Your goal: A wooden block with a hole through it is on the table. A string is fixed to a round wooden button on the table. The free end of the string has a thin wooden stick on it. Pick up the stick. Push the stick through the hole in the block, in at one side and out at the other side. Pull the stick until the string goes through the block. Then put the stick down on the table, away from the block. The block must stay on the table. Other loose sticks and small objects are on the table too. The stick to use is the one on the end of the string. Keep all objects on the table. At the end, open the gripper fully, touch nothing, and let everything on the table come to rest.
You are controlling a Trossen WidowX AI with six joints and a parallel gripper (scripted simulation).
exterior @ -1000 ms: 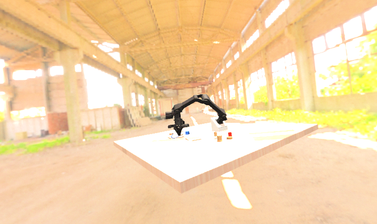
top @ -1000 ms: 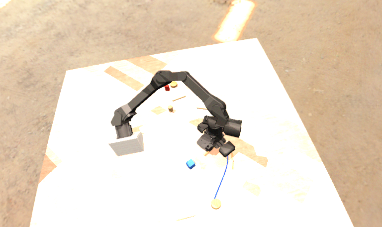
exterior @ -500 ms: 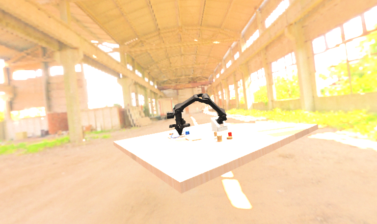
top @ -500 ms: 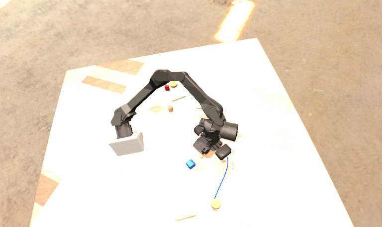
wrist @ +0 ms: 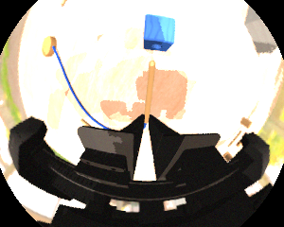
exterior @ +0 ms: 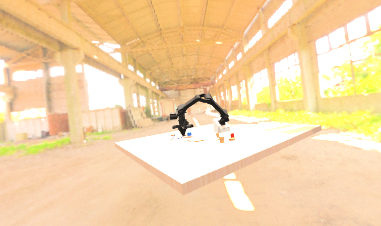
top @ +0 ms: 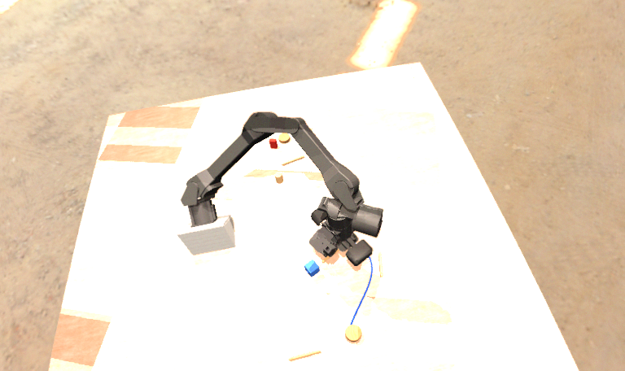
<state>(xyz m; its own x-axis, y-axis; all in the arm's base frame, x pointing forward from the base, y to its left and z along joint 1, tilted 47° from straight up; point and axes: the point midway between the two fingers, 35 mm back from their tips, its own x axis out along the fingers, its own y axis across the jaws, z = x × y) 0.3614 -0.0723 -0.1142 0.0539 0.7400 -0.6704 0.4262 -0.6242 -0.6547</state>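
Now: gripper tip 100 mm past the blue cube and 40 mm to the left of it. From my gripper tip the other things lie so: round wooden button: 30 mm behind, 230 mm to the right, 10 mm below; thin wooden stick: 10 mm behind, 10 mm to the right; wooden cylinder: 10 mm behind, 440 mm to the left.
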